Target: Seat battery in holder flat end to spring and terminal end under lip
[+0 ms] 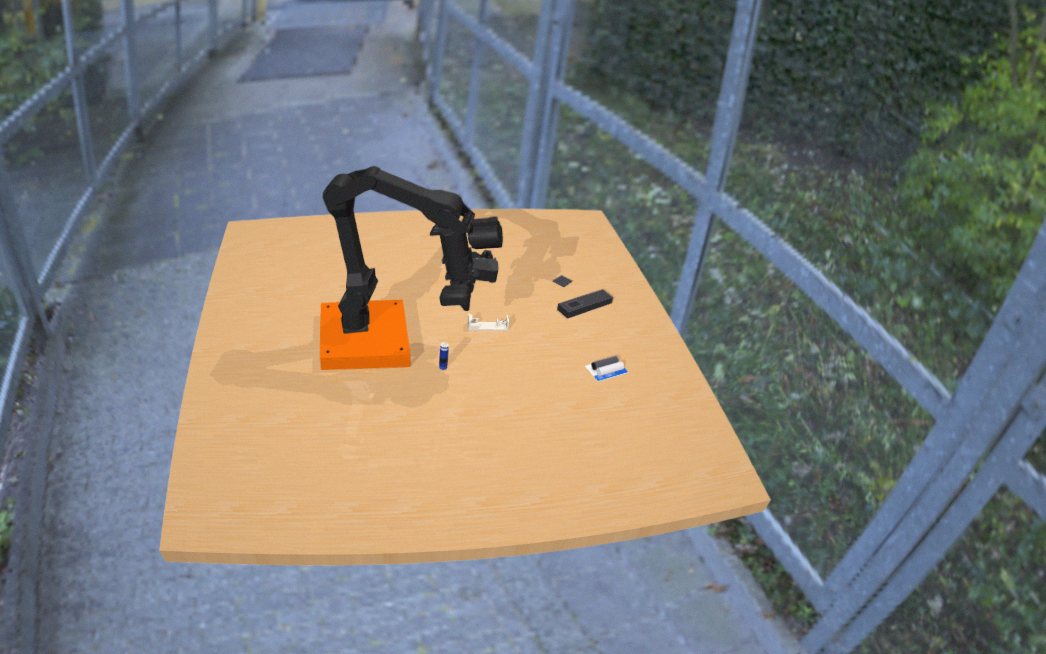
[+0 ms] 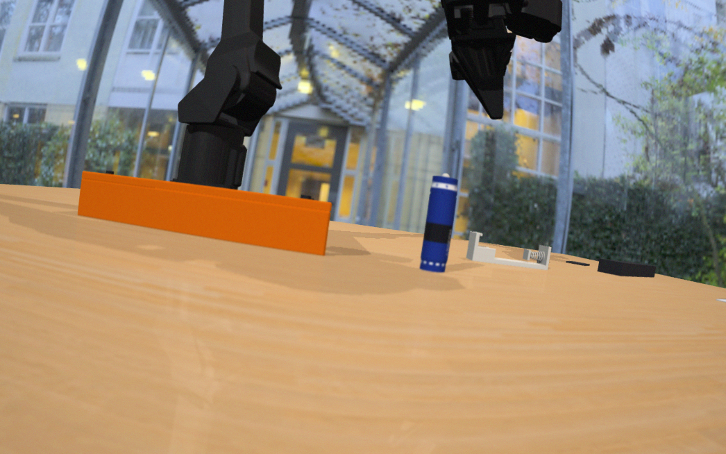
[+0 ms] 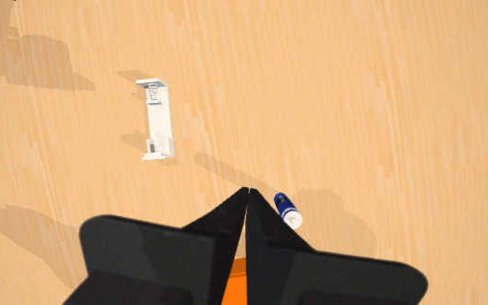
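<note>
Now: gripper tip 6 cm past the blue battery, 3 cm to the left of it and 10 cm above it. From my gripper tip the other things lie so: black remote: 37 cm ahead, 15 cm to the left, 12 cm below; then blister card: 33 cm ahead, 11 cm to the right, 12 cm below; then black square: 35 cm ahead, 27 cm to the left, 13 cm below.
</note>
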